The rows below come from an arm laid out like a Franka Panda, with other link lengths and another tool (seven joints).
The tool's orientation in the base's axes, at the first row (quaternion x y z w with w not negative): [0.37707, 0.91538, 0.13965, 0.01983]
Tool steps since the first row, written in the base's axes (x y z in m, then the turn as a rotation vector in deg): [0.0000, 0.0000, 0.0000, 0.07, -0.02, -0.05]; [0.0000, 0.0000, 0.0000, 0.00, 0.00, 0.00]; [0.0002, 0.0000, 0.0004, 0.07, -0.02, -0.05]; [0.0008, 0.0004, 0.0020, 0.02, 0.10, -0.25]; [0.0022, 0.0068, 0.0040, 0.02, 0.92, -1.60]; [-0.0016, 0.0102, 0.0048, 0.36, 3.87, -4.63]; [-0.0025, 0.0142, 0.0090, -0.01, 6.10, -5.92]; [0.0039, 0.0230, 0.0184, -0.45, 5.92, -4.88]
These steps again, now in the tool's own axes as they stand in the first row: [0.0000, 0.0000, 0.0000, -0.07, 0.02, 0.05]; [0.0000, 0.0000, 0.0000, 0.00, 0.00, 0.00]; [-0.0001, 0.0002, -0.0004, -0.07, 0.02, 0.05]; [-0.0002, 0.0014, -0.0017, 0.04, 0.01, 0.27]; [0.0034, 0.0072, -0.0019, 0.52, 0.20, 1.76]; [0.0086, 0.0071, -0.0024, 2.12, 1.61, 5.43]; [0.0123, 0.0103, -0.0056, 3.84, 2.52, 7.15]; [0.0145, 0.0232, -0.0116, 4.10, 2.38, 6.05]
